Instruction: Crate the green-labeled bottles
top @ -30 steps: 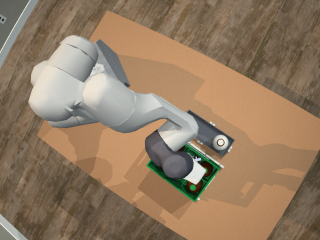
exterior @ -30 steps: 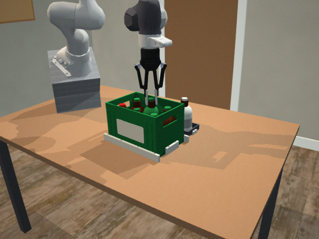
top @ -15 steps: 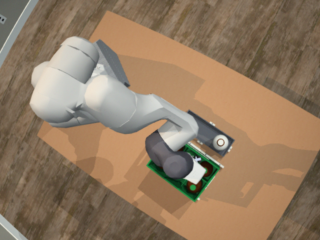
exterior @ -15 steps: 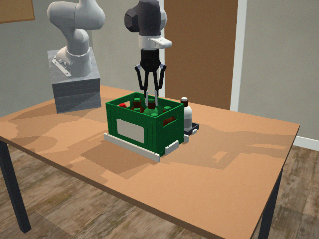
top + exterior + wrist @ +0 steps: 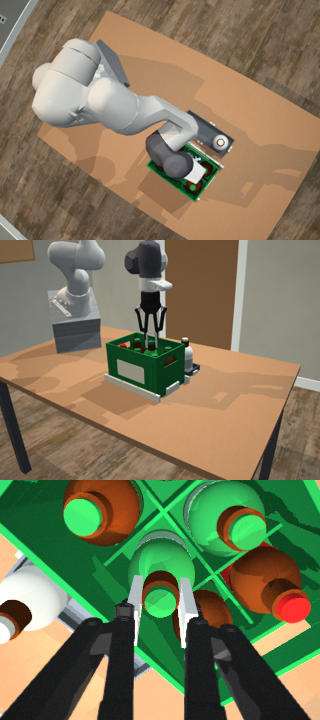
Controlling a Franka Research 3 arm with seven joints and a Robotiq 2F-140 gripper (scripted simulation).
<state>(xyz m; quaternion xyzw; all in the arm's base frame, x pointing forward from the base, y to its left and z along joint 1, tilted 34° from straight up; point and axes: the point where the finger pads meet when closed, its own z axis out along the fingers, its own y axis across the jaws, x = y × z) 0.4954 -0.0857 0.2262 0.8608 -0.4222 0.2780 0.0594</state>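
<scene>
Right now my hand is 1 cm past the green crate, 4 cm to the left of it and 10 cm above it. Round my hand: white-labeled bottle: 10 cm ahead, 12 cm to the left, 10 cm below; then grey tray: 2 cm ahead, 14 cm to the left, 17 cm below.
</scene>
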